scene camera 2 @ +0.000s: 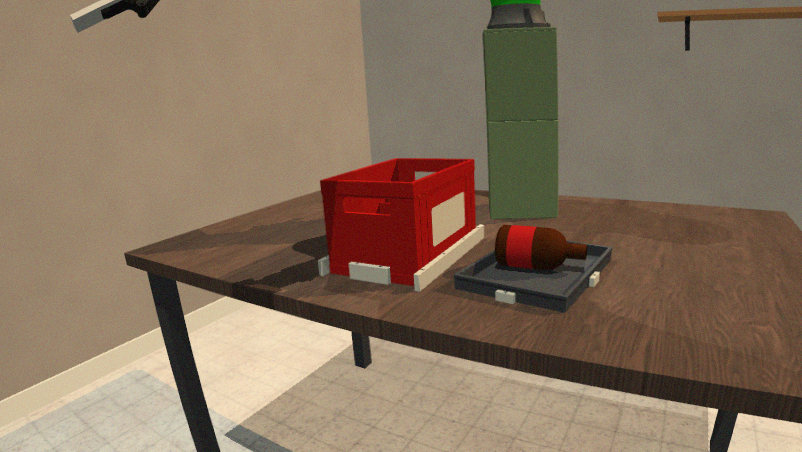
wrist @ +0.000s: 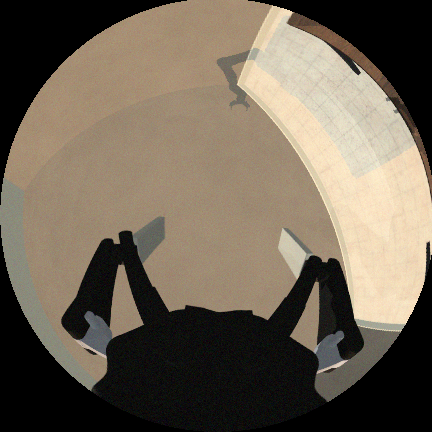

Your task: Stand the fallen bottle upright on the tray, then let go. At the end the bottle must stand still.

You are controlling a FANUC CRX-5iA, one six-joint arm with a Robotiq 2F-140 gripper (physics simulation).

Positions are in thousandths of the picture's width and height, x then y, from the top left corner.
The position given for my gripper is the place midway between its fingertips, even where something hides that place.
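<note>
From the wrist view you'd get my gripper (wrist: 515,541), but the dark grey tray is out of frame in the wrist view, and the red crate is out of frame in the wrist view as well. Scene camera 2 is where that tray (scene camera 2: 695,640) shows, and so do the red crate (scene camera 2: 474,477) and a brown bottle (scene camera 2: 675,550).
</note>
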